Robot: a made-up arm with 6 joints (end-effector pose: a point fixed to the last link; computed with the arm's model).
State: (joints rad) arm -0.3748 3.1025 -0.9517 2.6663 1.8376 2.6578
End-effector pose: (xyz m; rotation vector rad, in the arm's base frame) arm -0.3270 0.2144 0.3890 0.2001 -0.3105 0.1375
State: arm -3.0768 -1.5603 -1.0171 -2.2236 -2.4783 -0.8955
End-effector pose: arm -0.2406 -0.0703 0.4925 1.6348 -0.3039 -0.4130
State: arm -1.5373 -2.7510 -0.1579 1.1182 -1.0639 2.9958
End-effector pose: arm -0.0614 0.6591 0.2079 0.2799 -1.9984 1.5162
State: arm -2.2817 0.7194 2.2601 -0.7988 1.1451 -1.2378
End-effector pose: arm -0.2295 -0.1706 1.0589 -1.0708 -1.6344 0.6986
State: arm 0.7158 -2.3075 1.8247 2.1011 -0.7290 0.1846
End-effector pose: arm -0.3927 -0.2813 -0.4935 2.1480 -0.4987 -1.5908
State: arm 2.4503 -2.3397 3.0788 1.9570 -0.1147 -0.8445
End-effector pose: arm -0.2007 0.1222 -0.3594 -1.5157 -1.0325 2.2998
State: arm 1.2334 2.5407 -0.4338 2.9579 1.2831 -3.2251
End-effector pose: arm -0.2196 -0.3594 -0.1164 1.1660 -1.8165 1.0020
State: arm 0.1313 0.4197 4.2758 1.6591 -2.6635 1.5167
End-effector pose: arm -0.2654 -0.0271 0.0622 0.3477 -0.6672 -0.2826
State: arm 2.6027 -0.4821 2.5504 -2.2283 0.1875 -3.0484
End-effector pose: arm 0.5889 -0.4161 0.6444 2.0267 -0.5319 0.0007
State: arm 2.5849 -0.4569 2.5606 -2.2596 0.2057 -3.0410
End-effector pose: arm 0.5730 -0.4238 0.6548 2.0341 -0.5562 0.0340
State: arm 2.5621 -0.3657 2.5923 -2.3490 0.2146 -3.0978
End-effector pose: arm 0.5319 -0.4234 0.6945 2.1323 -0.6306 0.1466
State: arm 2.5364 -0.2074 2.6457 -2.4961 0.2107 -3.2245
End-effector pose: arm 0.4636 -0.4080 0.7571 2.3166 -0.7303 0.3675
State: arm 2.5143 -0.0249 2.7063 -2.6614 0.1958 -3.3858
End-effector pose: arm 0.3851 -0.3776 0.8174 2.5243 -0.7894 0.6664
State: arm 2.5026 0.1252 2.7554 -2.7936 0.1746 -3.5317
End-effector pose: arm 0.3219 -0.3443 0.8573 2.6921 -0.7789 0.9435
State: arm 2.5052 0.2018 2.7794 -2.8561 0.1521 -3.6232
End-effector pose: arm 0.2919 -0.3229 0.8750 2.7930 -0.7427 1.0922
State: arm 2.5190 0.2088 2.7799 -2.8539 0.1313 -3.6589
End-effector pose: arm 0.2928 -0.3162 0.8779 2.8384 -0.7264 1.1020
